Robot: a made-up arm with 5 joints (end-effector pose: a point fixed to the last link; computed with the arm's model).
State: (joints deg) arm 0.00 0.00 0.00 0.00 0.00
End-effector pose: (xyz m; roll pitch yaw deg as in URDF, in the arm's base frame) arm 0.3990 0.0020 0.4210 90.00 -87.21 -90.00
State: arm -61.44 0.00 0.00 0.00 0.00
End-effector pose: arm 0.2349 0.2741 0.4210 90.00 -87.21 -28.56
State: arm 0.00 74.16 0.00 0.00 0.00
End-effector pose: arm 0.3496 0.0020 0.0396 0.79 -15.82 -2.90
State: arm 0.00 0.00 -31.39 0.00 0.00
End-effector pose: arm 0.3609 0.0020 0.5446 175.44 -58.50 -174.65
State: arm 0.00 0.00 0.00 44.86 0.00
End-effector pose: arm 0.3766 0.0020 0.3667 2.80 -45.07 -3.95
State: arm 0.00 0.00 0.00 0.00 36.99
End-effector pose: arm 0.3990 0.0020 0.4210 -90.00 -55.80 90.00
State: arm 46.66 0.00 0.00 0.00 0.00
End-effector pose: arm 0.3029 -0.2248 0.4210 90.00 -87.21 -136.66
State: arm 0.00 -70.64 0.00 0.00 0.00
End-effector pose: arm 0.0647 0.0020 0.5767 179.02 -19.34 -177.04
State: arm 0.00 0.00 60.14 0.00 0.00
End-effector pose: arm 0.2842 0.0020 0.2107 1.60 -29.82 -3.22
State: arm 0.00 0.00 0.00 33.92 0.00
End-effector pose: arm 0.3859 0.0020 0.3780 4.14 -55.98 -4.99
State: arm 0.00 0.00 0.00 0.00 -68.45
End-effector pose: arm 0.3990 0.0020 0.4210 90.00 -18.76 -90.00
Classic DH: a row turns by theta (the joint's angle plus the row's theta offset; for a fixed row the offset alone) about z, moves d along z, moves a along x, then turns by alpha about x. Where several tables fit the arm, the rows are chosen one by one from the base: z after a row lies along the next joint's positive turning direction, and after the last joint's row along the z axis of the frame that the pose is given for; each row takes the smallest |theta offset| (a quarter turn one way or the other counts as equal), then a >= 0, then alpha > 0; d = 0 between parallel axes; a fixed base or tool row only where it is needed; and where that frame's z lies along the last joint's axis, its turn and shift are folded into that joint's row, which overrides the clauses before.
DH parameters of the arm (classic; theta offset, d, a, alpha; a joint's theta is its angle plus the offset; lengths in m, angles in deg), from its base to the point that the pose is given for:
base (fixed): 0 0 0.088 180
joint 1: 0 -0.263 0.034 90
joint 2: -75.96 0 0.1567 0
joint 3: 73.84 0 0.1621 0
joint 4: -87.88 0.002 0 90
joint 5: -2.79 -0.077 0 0

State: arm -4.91 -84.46 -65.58 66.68 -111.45
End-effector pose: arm -0.1593 -0.0192 0.4677 173.94 2.72 -60.99
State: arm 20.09 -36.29 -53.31 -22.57 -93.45
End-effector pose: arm 0.0330 0.0222 0.6414 -157.95 -2.35 -104.31
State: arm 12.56 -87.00 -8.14 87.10 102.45
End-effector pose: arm 0.0298 0.0150 0.4805 -98.15 9.56 76.08
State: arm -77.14 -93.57 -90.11 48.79 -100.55
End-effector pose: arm 0.0113 -0.3268 0.3296 -135.89 -9.37 -3.32
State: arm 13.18 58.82 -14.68 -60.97 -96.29
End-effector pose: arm 0.4564 -0.0842 0.2230 107.03 8.69 -100.53
